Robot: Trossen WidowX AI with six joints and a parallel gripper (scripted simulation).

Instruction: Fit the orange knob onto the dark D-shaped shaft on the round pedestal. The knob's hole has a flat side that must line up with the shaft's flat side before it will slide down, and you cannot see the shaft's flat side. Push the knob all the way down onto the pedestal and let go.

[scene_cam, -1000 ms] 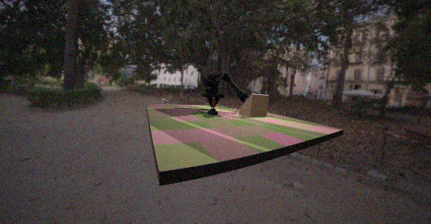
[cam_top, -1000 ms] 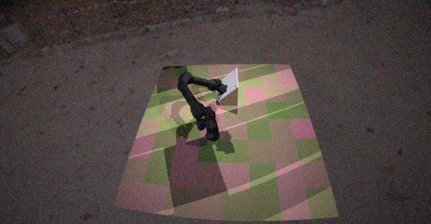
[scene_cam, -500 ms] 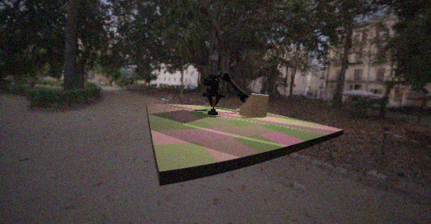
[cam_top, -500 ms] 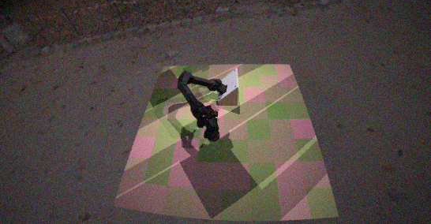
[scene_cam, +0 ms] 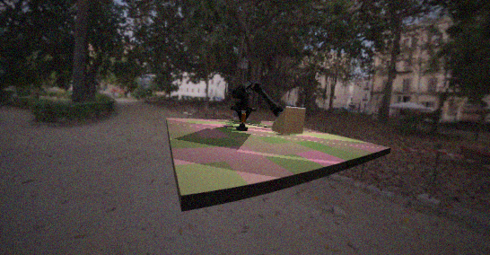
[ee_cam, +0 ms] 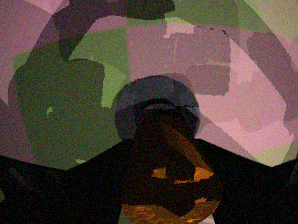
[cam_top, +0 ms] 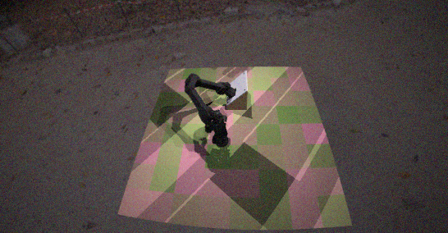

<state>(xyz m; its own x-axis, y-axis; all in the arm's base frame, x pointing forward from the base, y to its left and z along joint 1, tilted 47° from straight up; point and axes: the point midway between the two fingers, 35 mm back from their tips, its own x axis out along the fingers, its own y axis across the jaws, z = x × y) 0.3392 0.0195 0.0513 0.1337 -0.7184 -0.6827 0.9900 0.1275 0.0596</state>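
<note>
The orange knob is 2 cm above my gripper tip. From my gripper tip the other things lie so: round dark pedestal (4 cm below).
</note>
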